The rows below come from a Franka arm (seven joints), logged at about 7 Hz.
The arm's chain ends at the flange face. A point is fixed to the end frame.
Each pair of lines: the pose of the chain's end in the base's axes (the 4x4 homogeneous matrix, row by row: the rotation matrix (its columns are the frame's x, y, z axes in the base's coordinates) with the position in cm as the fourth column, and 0 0 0 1 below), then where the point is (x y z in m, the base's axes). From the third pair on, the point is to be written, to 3 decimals.
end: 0.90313 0.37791 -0.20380 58.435; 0.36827 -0.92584 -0.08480 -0.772; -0.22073 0.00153 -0.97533 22.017; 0 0 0 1
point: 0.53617 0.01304 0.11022
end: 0.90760 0.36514 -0.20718 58.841; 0.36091 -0.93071 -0.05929 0.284; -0.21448 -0.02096 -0.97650 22.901; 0 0 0 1
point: 0.54026 0.02681 0.11970
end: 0.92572 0.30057 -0.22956 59.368; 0.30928 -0.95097 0.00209 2.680; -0.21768 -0.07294 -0.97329 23.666; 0 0 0 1
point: 0.545 0.059 0.130
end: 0.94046 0.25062 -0.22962 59.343; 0.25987 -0.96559 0.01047 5.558; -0.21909 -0.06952 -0.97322 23.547; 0 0 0 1
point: 0.547 0.090 0.128
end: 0.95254 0.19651 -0.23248 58.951; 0.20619 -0.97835 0.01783 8.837; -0.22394 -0.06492 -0.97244 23.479; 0 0 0 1
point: 0.544 0.125 0.128
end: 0.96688 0.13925 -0.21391 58.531; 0.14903 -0.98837 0.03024 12.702; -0.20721 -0.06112 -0.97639 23.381; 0 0 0 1
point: 0.544 0.166 0.126
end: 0.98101 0.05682 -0.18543 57.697; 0.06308 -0.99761 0.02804 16.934; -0.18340 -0.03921 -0.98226 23.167; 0 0 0 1
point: 0.542 0.209 0.122
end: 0.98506 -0.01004 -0.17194 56.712; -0.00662 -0.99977 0.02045 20.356; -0.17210 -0.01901 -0.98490 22.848; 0 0 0 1
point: 0.536 0.244 0.118
